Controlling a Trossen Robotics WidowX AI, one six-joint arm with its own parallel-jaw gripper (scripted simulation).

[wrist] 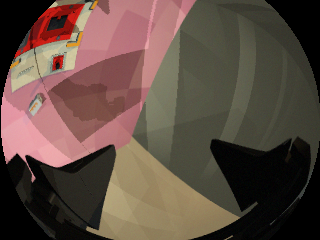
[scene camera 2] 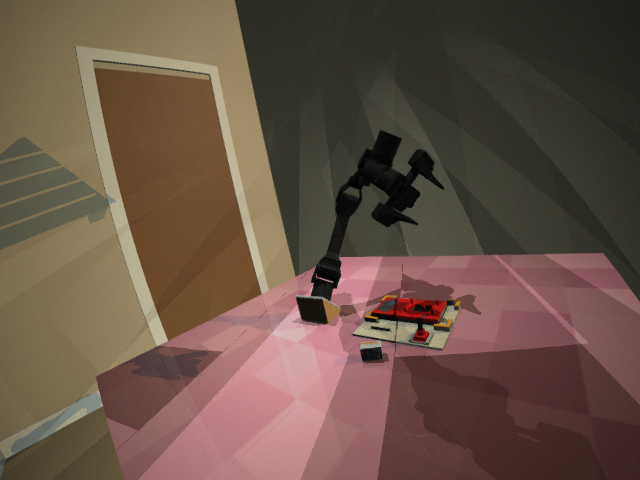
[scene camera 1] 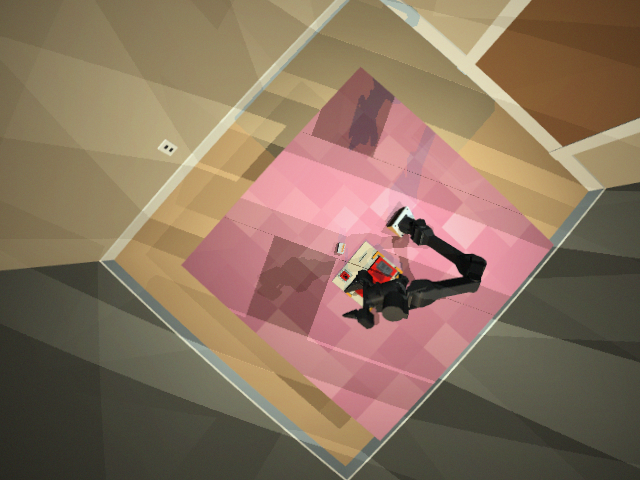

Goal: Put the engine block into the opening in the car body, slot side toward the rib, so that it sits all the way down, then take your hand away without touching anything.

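I can see my gripper [scene camera 2: 430, 206], and it's open with nothing in it; that's also my gripper [wrist: 165, 148] and my gripper [scene camera 1: 343, 303]. There's a red car body [scene camera 2: 395, 309] too, and a cream baseplate [scene camera 1: 366, 255].
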